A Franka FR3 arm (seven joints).
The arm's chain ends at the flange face. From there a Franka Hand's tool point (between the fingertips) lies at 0.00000 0.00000 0.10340 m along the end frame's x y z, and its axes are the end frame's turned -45 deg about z.
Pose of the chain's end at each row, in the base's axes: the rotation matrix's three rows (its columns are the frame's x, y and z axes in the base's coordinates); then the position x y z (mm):
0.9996, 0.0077, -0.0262; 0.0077, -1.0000, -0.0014; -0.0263, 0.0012, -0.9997; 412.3, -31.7, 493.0
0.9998, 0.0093, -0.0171; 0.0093, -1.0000, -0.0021; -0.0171, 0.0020, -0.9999; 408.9, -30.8, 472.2
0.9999, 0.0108, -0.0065; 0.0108, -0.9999, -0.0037; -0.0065, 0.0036, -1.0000; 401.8, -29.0, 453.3
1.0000, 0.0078, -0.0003; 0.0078, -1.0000, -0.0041; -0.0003, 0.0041, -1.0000; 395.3, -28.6, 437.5
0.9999, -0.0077, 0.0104; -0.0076, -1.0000, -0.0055; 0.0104, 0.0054, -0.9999; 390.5, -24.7, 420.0
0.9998, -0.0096, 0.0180; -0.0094, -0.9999, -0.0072; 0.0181, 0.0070, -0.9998; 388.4, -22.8, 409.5
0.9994, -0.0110, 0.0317; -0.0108, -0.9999, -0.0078; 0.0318, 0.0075, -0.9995; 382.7, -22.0, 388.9
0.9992, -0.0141, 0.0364; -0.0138, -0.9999, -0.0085; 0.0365, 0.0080, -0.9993; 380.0, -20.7, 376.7
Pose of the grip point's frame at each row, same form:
0.7014, 0.7123, -0.0262; 0.7126, -0.7017, -0.0014; -0.0194, -0.0177, -0.9997; 409.6, -31.8, 389.6
0.7004, 0.7135, -0.0171; 0.7137, -0.7005, -0.0021; -0.0135, -0.0107, -0.9999; 407.1, -31.0, 368.8
0.6994, 0.7147, -0.0065; 0.7147, -0.6994, -0.0037; -0.0071, -0.0021, -1.0000; 401.1, -29.4, 349.9
0.7016, 0.7126, -0.0003; 0.7126, -0.7016, -0.0041; -0.0031, 0.0027, -1.0000; 395.3, -29.0, 334.1
0.7125, 0.7016, 0.0104; 0.7017, -0.7125, -0.0055; 0.0035, 0.0112, -0.9999; 391.6, -25.3, 316.6
0.7138, 0.7002, 0.0180; 0.7004, -0.7137, -0.0072; 0.0078, 0.0177, -0.9998; 390.3, -23.5, 306.1
0.7145, 0.6989, 0.0317; 0.6994, -0.7147, -0.0078; 0.0172, 0.0278, -0.9995; 386.0, -22.8, 285.6
0.7165, 0.6966, 0.0364; 0.6973, -0.7168, -0.0085; 0.0202, 0.0315, -0.9993; 383.8, -21.6, 273.4

